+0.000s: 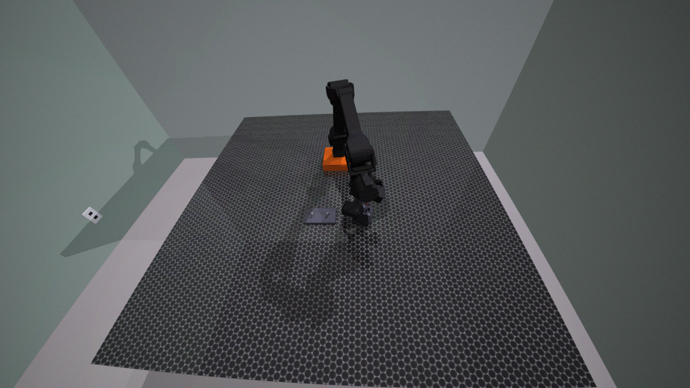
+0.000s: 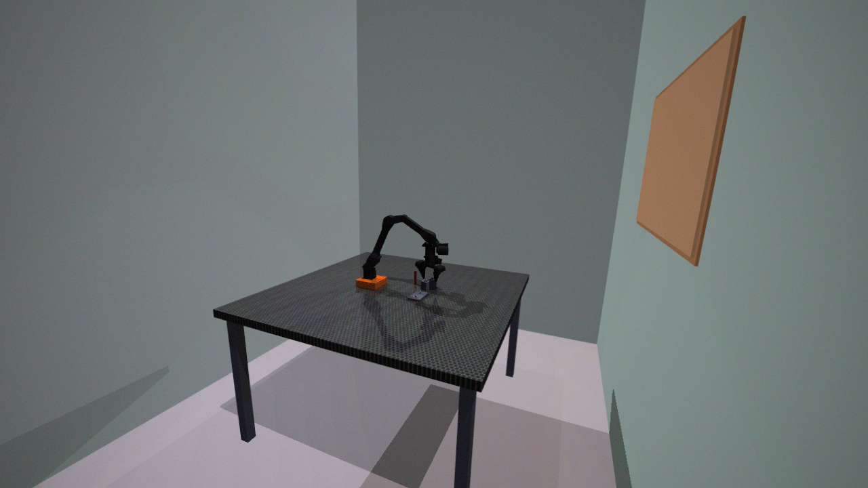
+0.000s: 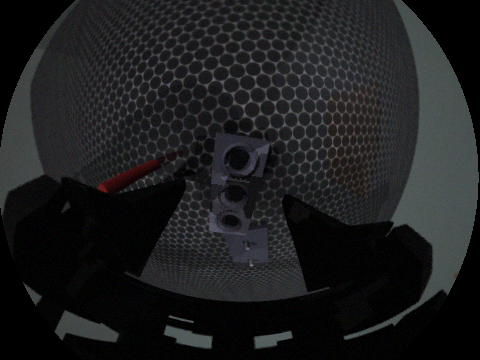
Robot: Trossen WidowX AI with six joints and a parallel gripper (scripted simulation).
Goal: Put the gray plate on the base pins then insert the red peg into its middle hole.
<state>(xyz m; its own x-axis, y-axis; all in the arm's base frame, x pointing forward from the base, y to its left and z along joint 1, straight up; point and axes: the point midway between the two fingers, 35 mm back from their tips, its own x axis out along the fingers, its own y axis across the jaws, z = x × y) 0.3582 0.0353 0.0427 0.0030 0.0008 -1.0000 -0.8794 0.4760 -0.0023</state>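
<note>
Right now my gripper tip is 10 mm above the gray plate. From my gripper tip the other things lie so: red peg 100 mm behind, 50 mm to the left, 10 mm below; base 150 mm to the right, 40 mm below, 30 mm behind.
</note>
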